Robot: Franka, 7 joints.
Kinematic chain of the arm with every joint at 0, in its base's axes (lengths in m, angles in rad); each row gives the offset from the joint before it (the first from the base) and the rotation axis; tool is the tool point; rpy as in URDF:
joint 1: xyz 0 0 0.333 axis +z
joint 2: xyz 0 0 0 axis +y
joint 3: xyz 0 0 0.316 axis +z
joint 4: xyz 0.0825 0 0 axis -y
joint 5: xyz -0.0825 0 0.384 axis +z
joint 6: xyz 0 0 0 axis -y
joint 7: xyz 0.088 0 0 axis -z
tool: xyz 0 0 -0.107 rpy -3.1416 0 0
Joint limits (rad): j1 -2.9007..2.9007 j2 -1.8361..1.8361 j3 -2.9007..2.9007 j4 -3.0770..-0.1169 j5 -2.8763..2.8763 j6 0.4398..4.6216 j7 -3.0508..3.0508
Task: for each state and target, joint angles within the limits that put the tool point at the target. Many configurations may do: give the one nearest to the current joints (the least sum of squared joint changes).
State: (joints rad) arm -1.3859 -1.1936 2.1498 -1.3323 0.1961 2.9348 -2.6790
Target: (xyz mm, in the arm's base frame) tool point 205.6 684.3 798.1
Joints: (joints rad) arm -1.4561 -0.7997 2.0149 -0.6982 0.1822 2.8470 -2.6790
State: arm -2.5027 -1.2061 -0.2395 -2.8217 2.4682 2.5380 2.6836
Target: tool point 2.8 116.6 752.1
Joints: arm -2.8692 -1.8361 -0.2228 -2.5365 2.4715 2.6578 2.6836
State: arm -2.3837 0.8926 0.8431 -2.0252 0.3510 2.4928 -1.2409
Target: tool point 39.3 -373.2 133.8
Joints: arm -2.5815 0.5499 0.9155 -2.5425 0.3389 2.2051 -1.2409
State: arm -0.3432 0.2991 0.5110 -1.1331 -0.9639 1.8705 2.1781
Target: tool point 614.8 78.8 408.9
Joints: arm -0.2689 0.3477 0.5706 -1.7084 -0.8461 1.6453 2.1781
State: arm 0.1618 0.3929 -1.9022 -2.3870 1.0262 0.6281 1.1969
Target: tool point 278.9 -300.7 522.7
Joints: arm 0.5709 0.4328 -1.8883 -2.0126 1.1202 0.4398 1.1969
